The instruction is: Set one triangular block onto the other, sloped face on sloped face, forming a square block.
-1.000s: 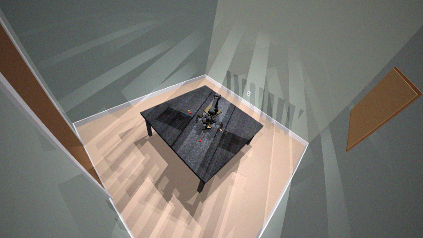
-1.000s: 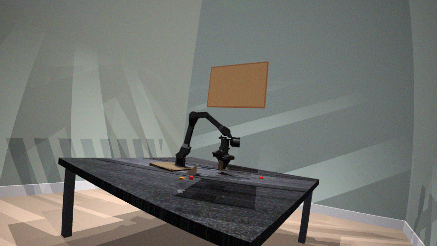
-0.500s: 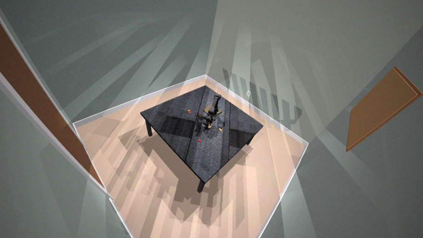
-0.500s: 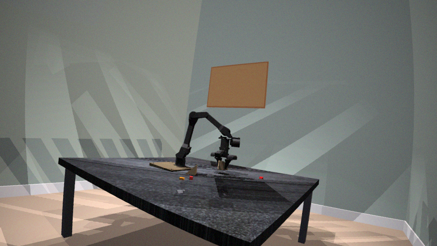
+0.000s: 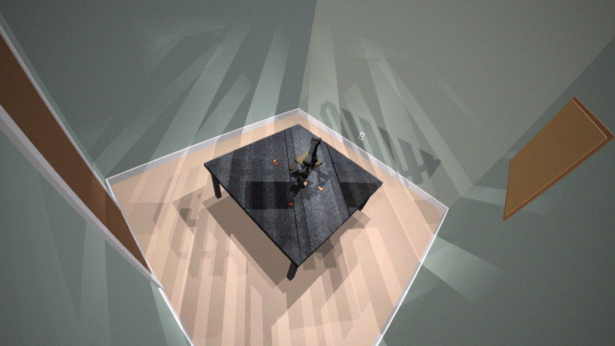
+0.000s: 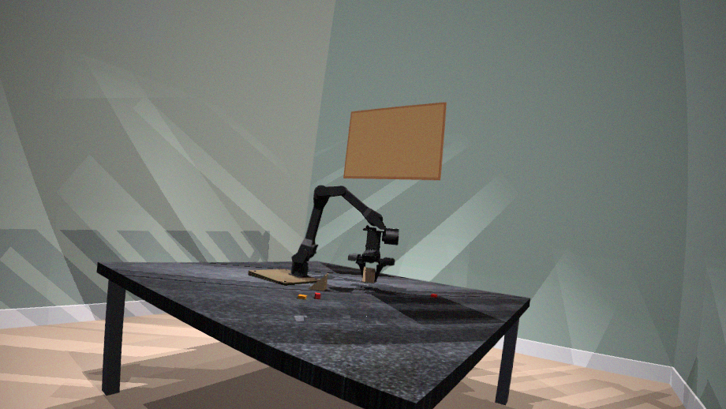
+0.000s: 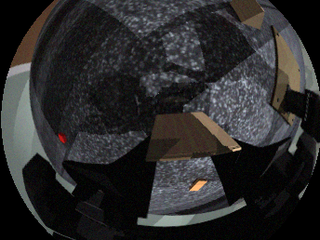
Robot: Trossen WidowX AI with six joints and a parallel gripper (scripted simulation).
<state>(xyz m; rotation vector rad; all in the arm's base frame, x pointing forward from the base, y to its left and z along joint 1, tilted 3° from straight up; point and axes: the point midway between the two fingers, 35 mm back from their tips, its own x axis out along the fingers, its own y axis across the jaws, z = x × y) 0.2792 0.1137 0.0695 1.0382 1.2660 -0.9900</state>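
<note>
Now: the tan triangular block 10 mm above my gripper tip. The rest, counted from my gripper tip: red cube (350 mm to the right, 30 mm below); orange piece (20 mm behind, 400 mm to the right, 30 mm below).
</note>
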